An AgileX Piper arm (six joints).
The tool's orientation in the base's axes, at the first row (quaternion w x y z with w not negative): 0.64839, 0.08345, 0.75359, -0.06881
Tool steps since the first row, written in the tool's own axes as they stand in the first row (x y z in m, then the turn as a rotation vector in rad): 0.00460, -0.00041, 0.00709, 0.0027, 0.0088, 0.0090; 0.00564, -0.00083, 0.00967, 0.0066, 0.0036, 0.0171; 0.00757, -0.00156, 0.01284, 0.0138, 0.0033, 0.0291; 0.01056, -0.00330, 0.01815, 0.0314, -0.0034, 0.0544
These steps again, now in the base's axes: 0.00609, -0.00173, -0.00561, 0.0102, 0.0068, -0.0040; 0.00834, -0.00265, -0.00703, 0.0163, 0.0001, -0.0091; 0.01097, -0.00397, -0.00941, 0.0268, -0.0024, -0.0180; 0.01528, -0.00668, -0.01317, 0.0472, -0.0137, -0.0392
